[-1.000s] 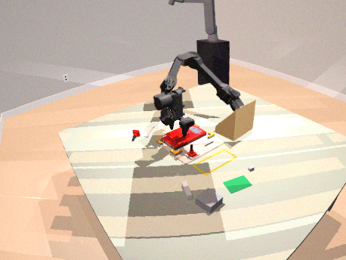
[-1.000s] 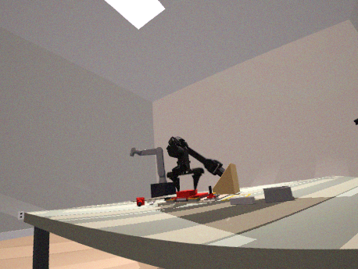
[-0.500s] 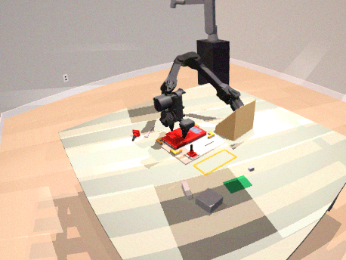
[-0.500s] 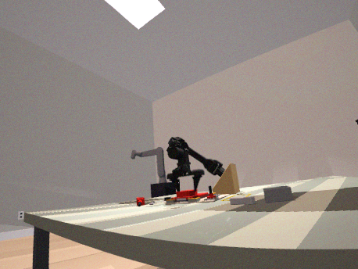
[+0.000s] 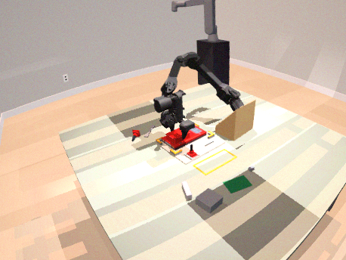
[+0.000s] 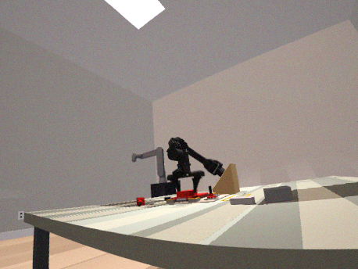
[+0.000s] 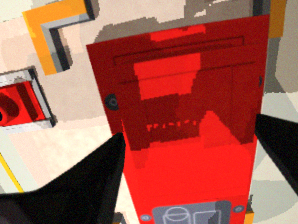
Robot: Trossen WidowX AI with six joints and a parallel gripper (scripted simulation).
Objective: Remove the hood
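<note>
My gripper tip is right at the red hood. Also, from my gripper tip: green patch: 400 mm to the left, 30 mm below; then white bar: 300 mm to the left, 180 mm ahead, 30 mm below.
</note>
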